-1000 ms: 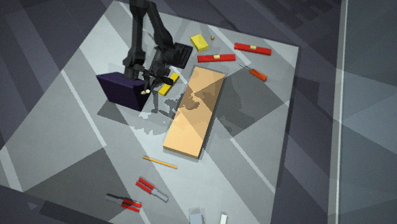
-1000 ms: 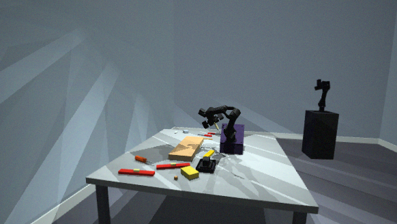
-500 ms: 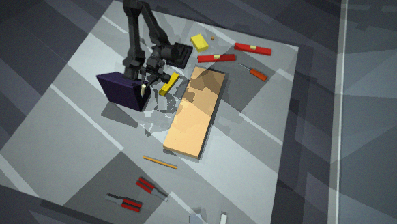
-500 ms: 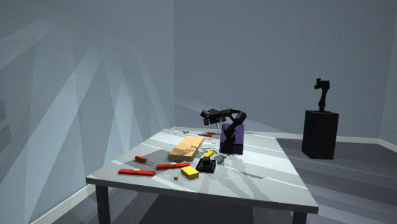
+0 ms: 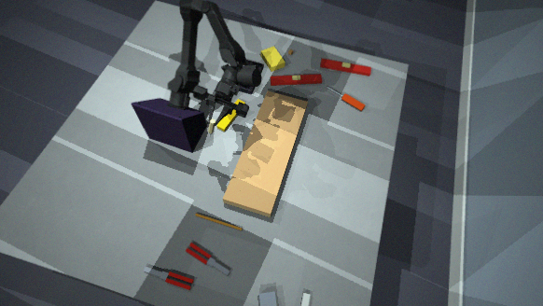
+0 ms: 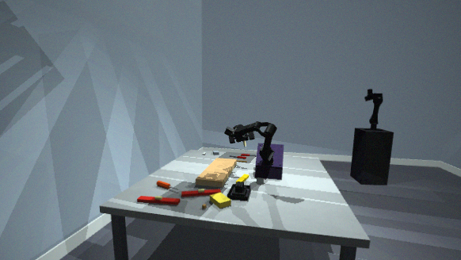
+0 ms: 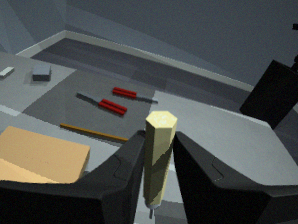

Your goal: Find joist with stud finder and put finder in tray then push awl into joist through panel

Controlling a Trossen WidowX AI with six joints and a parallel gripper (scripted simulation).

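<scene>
My gripper tip is now 1 cm past the awl, 1 cm to the right of it and 5 cm above it. From my gripper tip the other things lie so: stud finder: 1 cm ahead, 45 cm to the left, 21 cm below; then pencil: 6 cm ahead, 24 cm to the right, 26 cm below; then yellow bar: 1 cm behind, 22 cm to the left, 25 cm below.
</scene>
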